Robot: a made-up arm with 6 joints.
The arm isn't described. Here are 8 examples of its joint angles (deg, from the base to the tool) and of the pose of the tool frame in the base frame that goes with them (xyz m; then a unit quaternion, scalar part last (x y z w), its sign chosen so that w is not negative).
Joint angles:
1: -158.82 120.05 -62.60 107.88 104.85 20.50
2: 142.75 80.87 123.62 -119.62 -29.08 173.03
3: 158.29 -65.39 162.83 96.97 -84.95 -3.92
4: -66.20 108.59 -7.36 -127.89 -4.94 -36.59
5: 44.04 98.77 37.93 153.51 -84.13 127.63
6: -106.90 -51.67 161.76 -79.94 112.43 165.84
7: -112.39 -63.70 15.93 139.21 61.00 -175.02
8: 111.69 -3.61 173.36 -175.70 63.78 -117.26
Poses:
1: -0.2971 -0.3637 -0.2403 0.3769 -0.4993 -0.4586 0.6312
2: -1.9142 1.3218 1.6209 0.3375 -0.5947 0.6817 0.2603
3: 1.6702 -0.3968 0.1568 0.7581 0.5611 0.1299 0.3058
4: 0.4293 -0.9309 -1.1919 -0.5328 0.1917 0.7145 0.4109
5: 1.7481 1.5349 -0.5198 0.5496 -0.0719 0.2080 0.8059
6: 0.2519 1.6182 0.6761 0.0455 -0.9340 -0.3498 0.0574
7: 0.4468 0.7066 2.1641 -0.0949 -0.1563 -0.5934 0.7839
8: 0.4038 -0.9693 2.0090 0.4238 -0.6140 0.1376 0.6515
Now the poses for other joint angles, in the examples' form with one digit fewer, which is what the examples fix.
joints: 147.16 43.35 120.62 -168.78 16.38 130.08
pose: -1.130 0.746 2.685 0.553 0.151 0.815 0.086
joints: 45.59 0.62 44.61 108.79 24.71 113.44
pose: 0.641 0.797 2.745 0.750 0.387 0.479 0.239
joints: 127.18 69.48 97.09 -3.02 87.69 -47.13
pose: -1.320 1.762 1.718 -0.802 0.136 -0.576 0.078
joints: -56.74 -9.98 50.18 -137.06 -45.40 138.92
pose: 0.269 -0.187 2.961 -0.463 -0.557 -0.121 0.678
